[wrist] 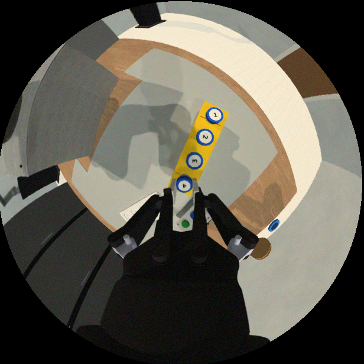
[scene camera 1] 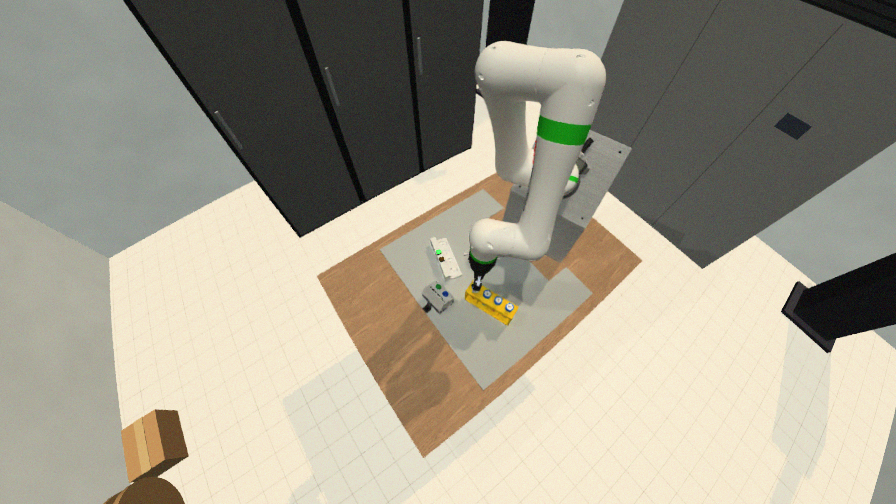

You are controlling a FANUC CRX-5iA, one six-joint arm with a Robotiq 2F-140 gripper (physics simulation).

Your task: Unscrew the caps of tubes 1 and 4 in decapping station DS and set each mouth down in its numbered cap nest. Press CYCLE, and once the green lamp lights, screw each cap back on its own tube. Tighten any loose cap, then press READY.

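Note:
The yellow decapping station stands on the grey mat. White-topped blue caps 1, 2 and 3 sit in its row. My gripper points down at the end of the row and is shut on cap 4, which is at the tube 4 place. Whether its thread is engaged is hidden. A white block bears a bright green spot and a dark spot. A grey button box has a green button and a blue button.
The grey mat lies on a wooden table top. The button box stands close to the gripper's end of the station, and the white block is farther back. Dark cabinets stand behind the table. Cardboard boxes are on the floor.

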